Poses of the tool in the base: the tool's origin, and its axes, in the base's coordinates. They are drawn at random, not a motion.
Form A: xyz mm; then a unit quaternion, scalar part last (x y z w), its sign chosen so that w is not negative.
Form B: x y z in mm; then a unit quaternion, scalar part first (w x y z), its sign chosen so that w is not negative. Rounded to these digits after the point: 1 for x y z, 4 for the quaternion.
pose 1, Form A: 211.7 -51.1 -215.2 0.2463 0.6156 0.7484 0.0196
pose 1, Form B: 211.7 -51.1 -215.2 0.0196 0.2463 0.6156 0.7484
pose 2, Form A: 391.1 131.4 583.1 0.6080 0.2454 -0.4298 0.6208
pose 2, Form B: 391.1 131.4 583.1 0.6208 0.6080 0.2454 -0.4298
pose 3, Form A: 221.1 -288.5 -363.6 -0.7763 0.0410 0.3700 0.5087
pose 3, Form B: 221.1 -288.5 -363.6 0.5087 -0.7763 0.0410 0.3700
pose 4, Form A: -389.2 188.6 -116.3 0.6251 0.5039 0.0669 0.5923
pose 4, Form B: -389.2 188.6 -116.3 0.5923 0.6251 0.5039 0.0669
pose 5, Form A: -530.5 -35.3 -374.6 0.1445 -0.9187 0.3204 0.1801
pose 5, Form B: -530.5 -35.3 -374.6 0.1801 0.1445 -0.9187 0.3204
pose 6, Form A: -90.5 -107.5 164.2 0.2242 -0.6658 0.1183 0.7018
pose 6, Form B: -90.5 -107.5 164.2 0.7018 0.2242 -0.6658 0.1183
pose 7, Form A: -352.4 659.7 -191.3 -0.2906 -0.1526 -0.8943 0.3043
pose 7, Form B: -352.4 659.7 -191.3 0.3043 -0.2906 -0.1526 -0.8943
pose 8, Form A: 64.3 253.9 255.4 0.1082 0.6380 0.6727 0.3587
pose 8, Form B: 64.3 253.9 255.4 0.3587 0.1082 0.6380 0.6727
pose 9, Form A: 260.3 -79.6 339.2 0.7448 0.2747 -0.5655 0.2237
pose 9, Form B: 260.3 -79.6 339.2 0.2237 0.7448 0.2747 -0.5655
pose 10, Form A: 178.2 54.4 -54.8 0.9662 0.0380 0.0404 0.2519
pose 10, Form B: 178.2 54.4 -54.8 0.2519 0.9662 0.0380 0.0404
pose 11, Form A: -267.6 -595.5 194.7 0.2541 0.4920 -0.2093 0.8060
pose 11, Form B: -267.6 -595.5 194.7 0.8060 0.2541 0.4920 -0.2093
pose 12, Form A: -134.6 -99.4 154.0 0.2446 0.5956 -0.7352 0.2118
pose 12, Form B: -134.6 -99.4 154.0 0.2118 0.2446 0.5956 -0.7352
